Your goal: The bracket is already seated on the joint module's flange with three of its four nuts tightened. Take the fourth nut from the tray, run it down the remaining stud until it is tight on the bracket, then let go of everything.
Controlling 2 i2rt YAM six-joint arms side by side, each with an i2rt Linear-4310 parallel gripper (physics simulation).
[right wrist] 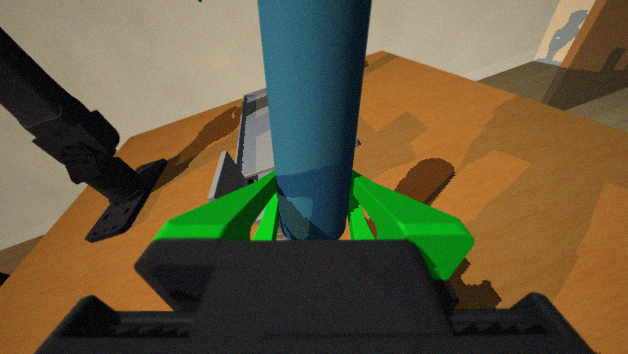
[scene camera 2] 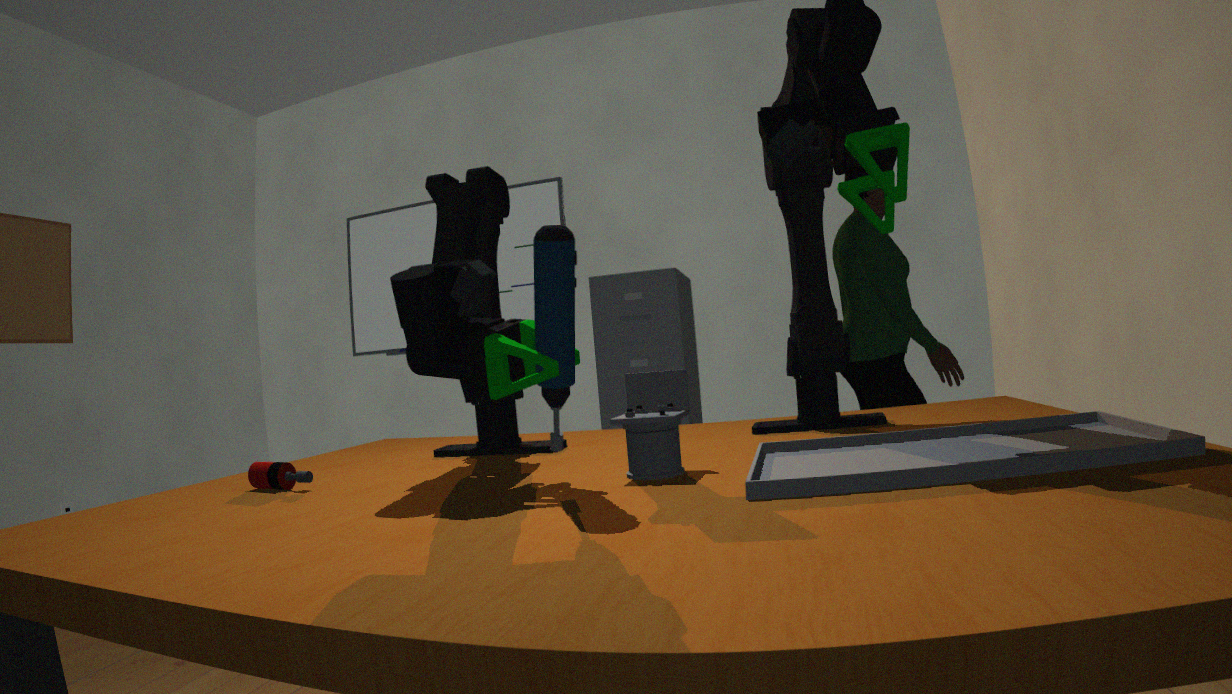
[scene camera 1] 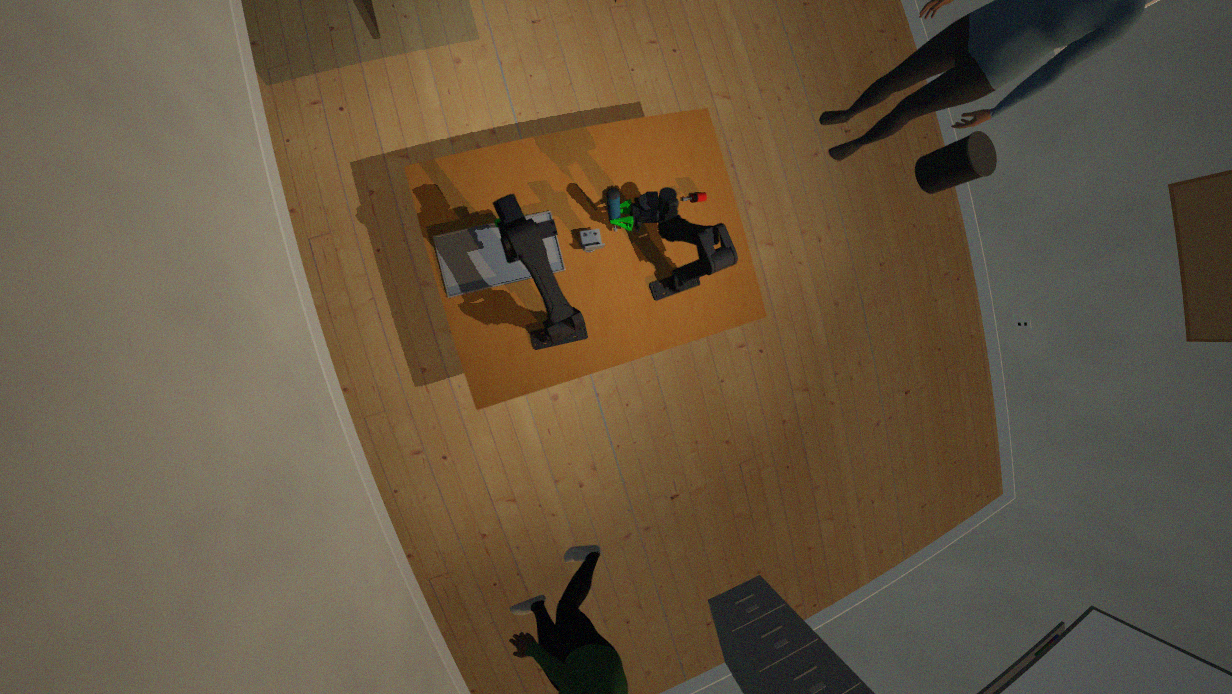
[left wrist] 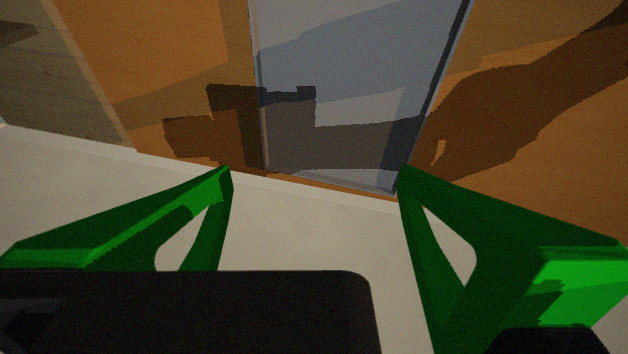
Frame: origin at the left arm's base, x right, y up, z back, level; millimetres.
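Seen in the pictures: left gripper, fingertip midpoint: [scene camera 2: 893, 218] [left wrist: 314, 176]; right gripper, fingertip midpoint: [right wrist: 313, 176] [scene camera 2: 569, 362] [scene camera 1: 609, 216]; left arm's base, link origin: [right wrist: 135, 195] [scene camera 2: 819, 426]; right arm's base, link origin: [scene camera 2: 499, 451] [scene camera 1: 674, 284].
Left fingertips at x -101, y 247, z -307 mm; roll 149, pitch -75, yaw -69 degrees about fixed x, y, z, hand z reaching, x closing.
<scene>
Pixels of each thing's top centre, then the offset from my left fingertips to it. Level surfaces: height alone.
- blue pen-shaped driver, top centre: [scene camera 2: 547, 230] [scene camera 1: 622, 200] dx +356, dy +19, dz -57 mm
- grey joint module, top centre: [scene camera 2: 650, 406] dx +278, dy -173, dz +2 mm
- tray, top centre: [scene camera 2: 956, 441] [left wrist: 344, 55] [right wrist: 282, 110] [scene camera 1: 500, 252] dx -43, dy -231, dz -20 mm
- black tool, top centre: [scene camera 2: 280, 462] [scene camera 1: 695, 196] dx +721, dy -213, dz -109 mm
- table, surface height: dy -247 mm
My right gripper [scene camera 2: 564, 362] [right wrist: 313, 176] is shut on a blue pen-shaped driver [scene camera 1: 613, 204] [scene camera 2: 554, 301] [right wrist: 315, 90], which stands upright, its socket tip low above the table, beside the joint module. Whether a nut is in the socket is too small to tell. The grey joint module [scene camera 2: 653, 452] carries the bracket [scene camera 1: 589, 234] [scene camera 2: 655, 392] [right wrist: 225, 175]; small dark nuts or studs show on its base, but I cannot tell them apart. My left gripper [scene camera 2: 894, 185] [left wrist: 314, 176] is open and empty, high above the table. The tray [scene camera 2: 827, 481] [left wrist: 257, 75] shows no visible nut.
A red and black tool [scene camera 1: 699, 197] [scene camera 2: 271, 476] with a metal shaft lies on the table [scene camera 1: 603, 362] [scene camera 2: 431, 594], on the far side of the right arm from the joint module. A grey cabinet [scene camera 2: 637, 327] and a person in green [scene camera 2: 875, 293] are behind the table in scene camera 2.
</scene>
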